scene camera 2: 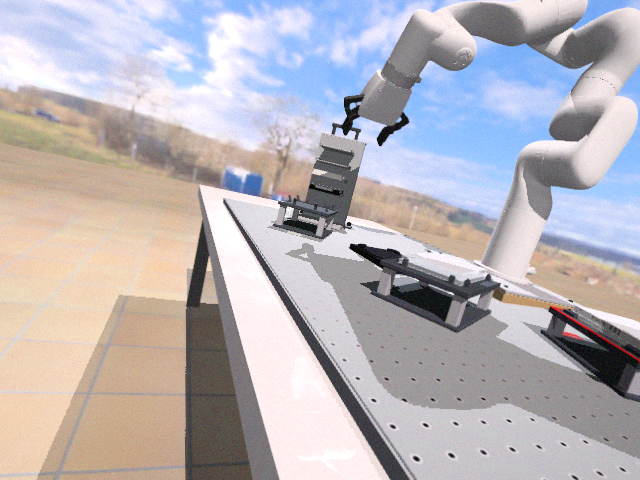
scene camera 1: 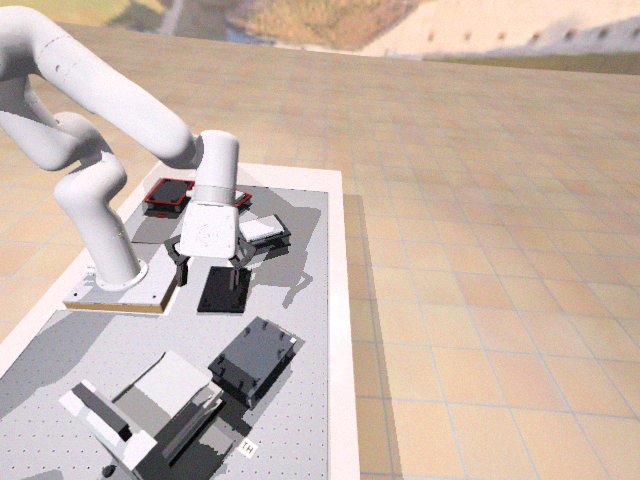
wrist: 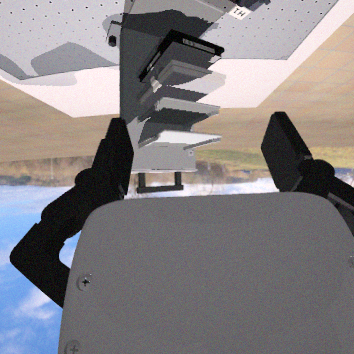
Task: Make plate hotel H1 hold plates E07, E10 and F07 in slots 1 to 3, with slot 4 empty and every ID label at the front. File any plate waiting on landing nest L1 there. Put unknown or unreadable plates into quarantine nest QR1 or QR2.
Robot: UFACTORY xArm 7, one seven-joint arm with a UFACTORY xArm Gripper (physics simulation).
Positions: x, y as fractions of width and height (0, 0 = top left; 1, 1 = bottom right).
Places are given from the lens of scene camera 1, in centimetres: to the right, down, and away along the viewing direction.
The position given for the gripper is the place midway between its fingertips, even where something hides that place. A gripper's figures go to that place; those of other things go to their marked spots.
gripper (scene camera 1: 0.32, 0.60): -22, 9, 65
rack slot (scene camera 1: 0.24, 0.83): -25, 24, 51
